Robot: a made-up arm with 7 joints. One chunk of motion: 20 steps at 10 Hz.
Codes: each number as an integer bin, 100 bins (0 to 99) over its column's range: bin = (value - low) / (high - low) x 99, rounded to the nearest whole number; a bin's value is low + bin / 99 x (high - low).
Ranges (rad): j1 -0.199..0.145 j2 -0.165..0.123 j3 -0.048..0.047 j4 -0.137..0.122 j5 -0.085..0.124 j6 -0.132..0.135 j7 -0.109..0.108
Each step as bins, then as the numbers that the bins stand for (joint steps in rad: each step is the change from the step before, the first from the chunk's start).
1 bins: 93 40 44 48 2 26 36
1 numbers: 0.12415 -0.04864 -0.00578 -0.01142 -0.08078 -0.06188 -0.03009
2 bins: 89 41 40 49 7 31 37
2 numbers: 0.11025 -0.04573 -0.00962 -0.00881 -0.07022 -0.04839 -0.02790
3 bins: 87 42 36 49 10 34 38
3 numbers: 0.10330 -0.04282 -0.01345 -0.00881 -0.06389 -0.04030 -0.02571
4 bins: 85 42 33 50 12 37 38
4 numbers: 0.09635 -0.04282 -0.01633 -0.00619 -0.05967 -0.03221 -0.02571
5 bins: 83 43 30 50 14 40 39
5 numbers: 0.08940 -0.03991 -0.01921 -0.00619 -0.05544 -0.02412 -0.02352
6 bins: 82 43 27 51 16 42 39
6 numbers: 0.08593 -0.03991 -0.02209 -0.00358 -0.05122 -0.01873 -0.02352
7 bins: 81 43 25 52 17 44 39
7 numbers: 0.08245 -0.03991 -0.02401 -0.00096 -0.04911 -0.01333 -0.02352
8 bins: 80 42 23 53 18 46 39
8 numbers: 0.07898 -0.04282 -0.02593 0.00166 -0.04700 -0.00794 -0.02352
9 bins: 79 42 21 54 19 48 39
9 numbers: 0.07551 -0.04282 -0.02785 0.00427 -0.04489 -0.00255 -0.02352
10 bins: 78 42 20 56 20 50 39
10 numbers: 0.07203 -0.04282 -0.02881 0.00951 -0.04278 0.00285 -0.02352
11 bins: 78 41 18 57 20 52 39
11 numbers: 0.07203 -0.04573 -0.03073 0.01212 -0.04278 0.00824 -0.02352
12 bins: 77 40 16 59 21 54 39
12 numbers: 0.06856 -0.04864 -0.03265 0.01735 -0.04067 0.01364 -0.02352
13 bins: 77 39 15 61 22 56 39
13 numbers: 0.06856 -0.05155 -0.03361 0.02259 -0.03856 0.01903 -0.02352
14 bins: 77 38 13 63 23 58 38
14 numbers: 0.06856 -0.05445 -0.03553 0.02782 -0.03644 0.02442 -0.02571
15 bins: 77 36 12 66 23 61 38
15 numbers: 0.06856 -0.06027 -0.03648 0.03567 -0.03644 0.03252 -0.02571
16 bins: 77 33 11 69 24 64 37
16 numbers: 0.06856 -0.06900 -0.03744 0.04352 -0.03433 0.04061 -0.02790
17 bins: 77 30 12 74 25 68 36
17 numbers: 0.06856 -0.07773 -0.03648 0.05660 -0.03222 0.05139 -0.03009
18 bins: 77 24 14 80 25 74 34
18 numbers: 0.06856 -0.09518 -0.03457 0.07229 -0.03222 0.06758 -0.03447
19 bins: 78 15 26 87 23 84 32
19 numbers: 0.07203 -0.12136 -0.02305 0.09061 -0.03644 0.09455 -0.03886
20 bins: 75 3 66 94 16 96 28
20 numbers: 0.06161 -0.15627 0.01533 0.10892 -0.05122 0.12691 -0.04763
